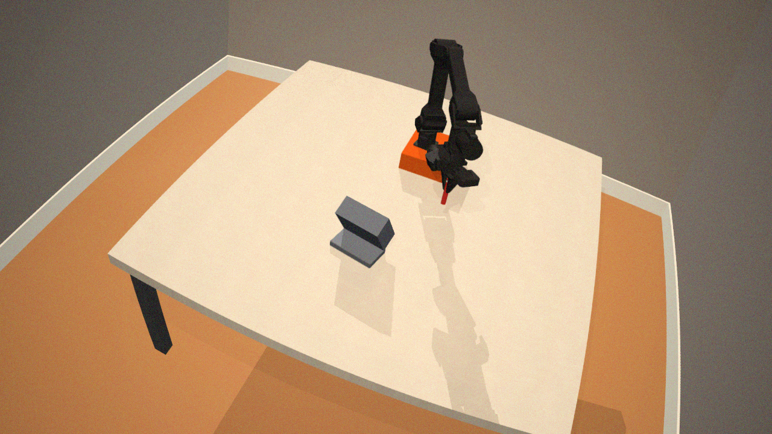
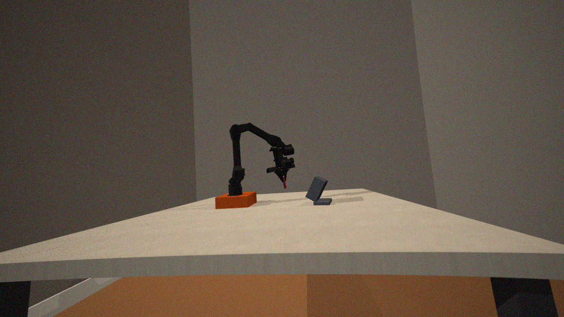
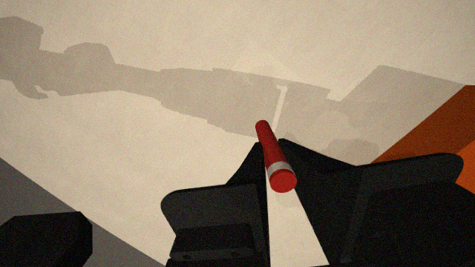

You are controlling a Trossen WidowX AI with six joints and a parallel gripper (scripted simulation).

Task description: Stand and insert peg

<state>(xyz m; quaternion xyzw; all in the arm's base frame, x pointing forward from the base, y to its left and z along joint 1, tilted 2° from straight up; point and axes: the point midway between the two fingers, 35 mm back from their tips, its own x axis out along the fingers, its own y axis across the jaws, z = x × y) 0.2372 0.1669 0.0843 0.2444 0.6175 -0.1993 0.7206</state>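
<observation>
The grey sloped panel is 21 cm ahead of my gripper tip, 13 cm to the right of it and 4 cm below it. The rest, counted from my gripper tip: red peg 2 cm above; then flat foot 23 cm ahead, 13 cm to the right, 11 cm below.
</observation>
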